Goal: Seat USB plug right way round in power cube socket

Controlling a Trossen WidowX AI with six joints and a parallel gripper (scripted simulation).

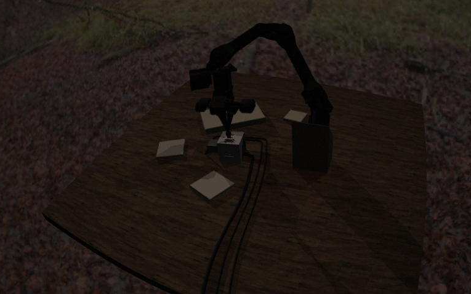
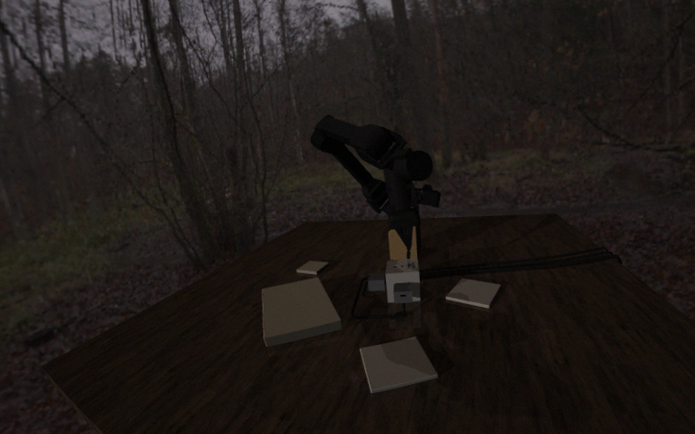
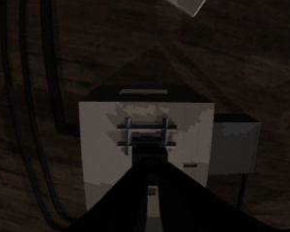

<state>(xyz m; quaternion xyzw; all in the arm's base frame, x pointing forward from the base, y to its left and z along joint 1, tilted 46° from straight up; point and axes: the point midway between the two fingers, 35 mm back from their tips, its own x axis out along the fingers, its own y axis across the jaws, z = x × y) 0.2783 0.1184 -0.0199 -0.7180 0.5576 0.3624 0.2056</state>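
Now: the dark USB plug 20 mm below my gripper tip. Also, from my gripper tip: thick slab: 150 mm ahead, 240 mm to the right, 110 mm below; USB socket: 50 mm below; flat pale tile: 250 mm ahead, 40 mm to the left, 120 mm below.
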